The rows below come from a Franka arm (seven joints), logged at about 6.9 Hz.
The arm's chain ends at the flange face. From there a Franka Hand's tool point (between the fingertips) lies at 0.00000 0.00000 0.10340 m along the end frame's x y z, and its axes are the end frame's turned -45 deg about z.
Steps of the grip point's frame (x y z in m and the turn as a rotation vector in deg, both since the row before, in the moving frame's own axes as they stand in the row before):
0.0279, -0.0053, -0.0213, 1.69, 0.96, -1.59
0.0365, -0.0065, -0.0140, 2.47, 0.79, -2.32
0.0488, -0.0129, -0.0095, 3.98, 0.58, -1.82
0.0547, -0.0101, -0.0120, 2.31, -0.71, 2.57
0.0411, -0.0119, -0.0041, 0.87, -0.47, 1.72
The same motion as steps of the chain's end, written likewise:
0.0170, -0.0201, -0.0212, 1.87, -0.52, -1.59
0.0234, -0.0263, -0.0139, 2.31, -1.19, -2.32
0.0298, -0.0379, -0.0092, 3.22, -2.40, -1.82
0.0353, -0.0437, -0.0119, 1.13, -2.14, 2.57
0.0223, -0.0369, -0.0041, 0.28, -0.95, 1.72

